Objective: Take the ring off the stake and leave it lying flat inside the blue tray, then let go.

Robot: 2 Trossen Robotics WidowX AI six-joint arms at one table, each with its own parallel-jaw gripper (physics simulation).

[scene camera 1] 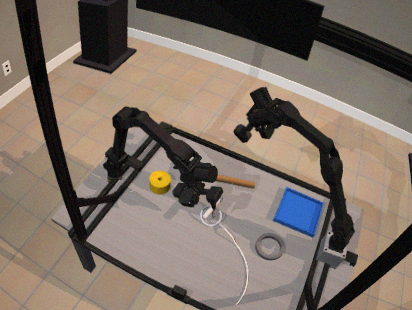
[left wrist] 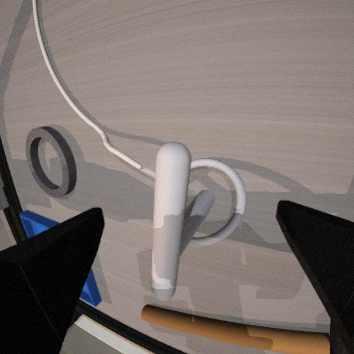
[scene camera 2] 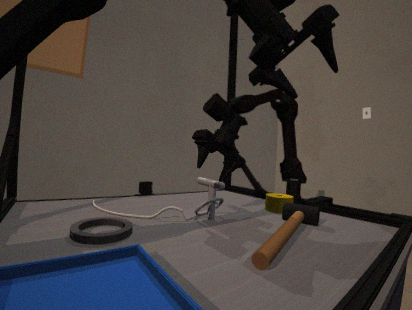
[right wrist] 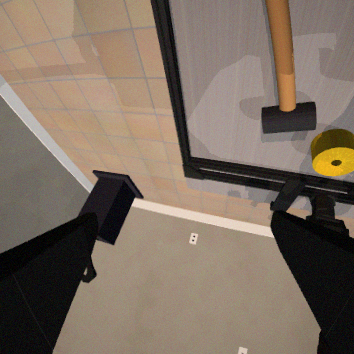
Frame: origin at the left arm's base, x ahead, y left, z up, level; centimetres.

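Seen in the pictures: left gripper, fingertip midpoint: (scene camera 1: 203, 208) (left wrist: 191, 212) (scene camera 2: 209, 175); right gripper, fingertip midpoint: (scene camera 1: 240, 123) (scene camera 2: 315, 85) (right wrist: 186, 220); left arm's base, origin of the base link: (scene camera 1: 115, 173) (right wrist: 321, 199); right arm's base, origin of the base link: (scene camera 1: 336, 244).
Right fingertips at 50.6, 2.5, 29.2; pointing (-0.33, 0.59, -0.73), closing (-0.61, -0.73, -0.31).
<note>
Pixels of each thing's middle, then the offset from my right fingertips to it, as dx, dy, dz. "spot": a spot on its surface instead.
- pale ring, surface spot: (left wrist: 243, 192) (scene camera 2: 217, 204) (scene camera 1: 200, 214) spot: -14.6, -23.4, -28.3
- white T-shaped stake, body centre: (left wrist: 200, 193) (scene camera 2: 208, 209) (scene camera 1: 210, 217) -10.5, -24.5, -28.9
- blue tray, body centre: (scene camera 2: 80, 304) (left wrist: 58, 257) (scene camera 1: 299, 211) +29.6, -22.0, -30.1
- dark grey ring, body centre: (left wrist: 48, 162) (scene camera 2: 102, 229) (scene camera 1: 270, 246) +12.6, -38.5, -30.5
- white cable, surface spot: (left wrist: 65, 92) (scene camera 1: 244, 260) spot: +1.3, -44.0, -30.9
- wooden-handled mallet, body centre: (left wrist: 236, 332) (right wrist: 281, 39) (scene camera 2: 288, 229) (scene camera 1: 218, 178) -5.0, -3.7, -29.2
- yellow cylinder, body centre: (right wrist: 334, 153) (scene camera 2: 279, 202) (scene camera 1: 159, 182) -30.7, -7.0, -28.7
The pale ring (scene camera 1: 202, 218) (scene camera 2: 221, 204) (left wrist: 243, 192) hangs tilted around the post of the white T-shaped stake (scene camera 2: 212, 192) (left wrist: 171, 200), below its crossbar. In the left wrist view the crossbar hides part of the ring. The left gripper (scene camera 1: 201, 204) (scene camera 2: 211, 173) (left wrist: 190, 210) is open and empty, above the stake, with the crossbar between its spread fingers in the left wrist view. The right gripper (scene camera 1: 255, 136) (scene camera 2: 316, 84) (right wrist: 185, 217) is open and empty, high above the table's far edge. The blue tray (scene camera 1: 298, 211) (scene camera 2: 90, 280) (left wrist: 35, 220) lies empty at the right in scene camera 1.
A dark grey ring (scene camera 1: 258, 246) (scene camera 2: 101, 238) (left wrist: 69, 162) lies near the tray. A white cable (scene camera 1: 246, 265) (left wrist: 65, 92) runs towards the stake. A wooden-handled mallet (scene camera 1: 237, 181) (scene camera 2: 280, 240) (right wrist: 282, 55) lies behind the stake in scene camera 1. A yellow cylinder (scene camera 1: 160, 185) (scene camera 2: 278, 204) stands left.
</note>
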